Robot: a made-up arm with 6 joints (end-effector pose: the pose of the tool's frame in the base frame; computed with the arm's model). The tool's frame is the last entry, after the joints.
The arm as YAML. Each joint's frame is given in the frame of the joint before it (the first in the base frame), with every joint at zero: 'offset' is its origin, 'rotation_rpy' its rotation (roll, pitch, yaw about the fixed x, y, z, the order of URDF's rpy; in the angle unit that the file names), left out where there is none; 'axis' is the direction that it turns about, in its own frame. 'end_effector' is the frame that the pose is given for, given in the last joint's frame.
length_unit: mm
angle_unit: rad
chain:
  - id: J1
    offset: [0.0, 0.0, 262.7]
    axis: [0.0, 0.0, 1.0]
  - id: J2
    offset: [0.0, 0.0, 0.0]
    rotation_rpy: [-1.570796, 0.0, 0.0]
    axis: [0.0, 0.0, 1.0]
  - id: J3
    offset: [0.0, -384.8, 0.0]
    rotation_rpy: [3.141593, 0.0, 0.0]
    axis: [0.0, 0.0, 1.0]
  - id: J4
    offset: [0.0, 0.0, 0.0]
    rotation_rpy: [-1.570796, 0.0, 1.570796]
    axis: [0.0, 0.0, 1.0]
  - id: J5
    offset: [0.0, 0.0, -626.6]
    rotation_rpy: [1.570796, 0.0, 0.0]
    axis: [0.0, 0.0, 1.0]
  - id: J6
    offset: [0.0, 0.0, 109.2]
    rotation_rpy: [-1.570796, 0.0, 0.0]
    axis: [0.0, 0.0, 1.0]
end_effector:
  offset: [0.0, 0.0, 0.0]
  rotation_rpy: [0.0, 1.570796, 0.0]
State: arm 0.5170 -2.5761 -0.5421 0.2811 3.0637 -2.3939
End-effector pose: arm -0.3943 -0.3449 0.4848 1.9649 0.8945 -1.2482
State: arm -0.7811 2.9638 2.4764 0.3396 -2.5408 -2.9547
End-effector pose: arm 0.3811 -0.5228 -0.3774 -0.0640 0.1765 2.5404
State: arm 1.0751 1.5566 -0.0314 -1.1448 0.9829 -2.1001
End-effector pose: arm 0.1703 0.2200 -0.3566 2.0315 0.2815 -0.6658
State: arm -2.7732 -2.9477 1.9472 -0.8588 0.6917 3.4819
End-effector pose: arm 0.0132 0.0816 -0.7461 0.3471 2.3539 0.0134
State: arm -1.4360 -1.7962 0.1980 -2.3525 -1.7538 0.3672
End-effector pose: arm 0.0007 0.5671 0.7798 -0.8385 0.1472 0.9243
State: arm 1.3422 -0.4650 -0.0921 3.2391 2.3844 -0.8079
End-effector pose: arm -0.0118 0.4287 0.8250 1.6394 0.0369 -1.8943
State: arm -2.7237 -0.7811 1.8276 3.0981 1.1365 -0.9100
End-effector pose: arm 0.7874 0.2303 0.8502 1.0705 -1.4149 1.0478
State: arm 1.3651 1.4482 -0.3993 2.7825 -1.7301 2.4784
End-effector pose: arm -0.0495 0.2633 -0.3035 0.4665 0.3733 0.9518
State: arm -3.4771 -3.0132 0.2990 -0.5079 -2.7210 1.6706
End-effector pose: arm 0.6695 -0.1324 -0.1730 0.1813 -2.3785 1.0815
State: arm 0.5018 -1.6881 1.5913 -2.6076 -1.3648 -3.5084
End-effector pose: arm -0.9311 -0.4036 0.1866 0.1850 1.8151 0.5489
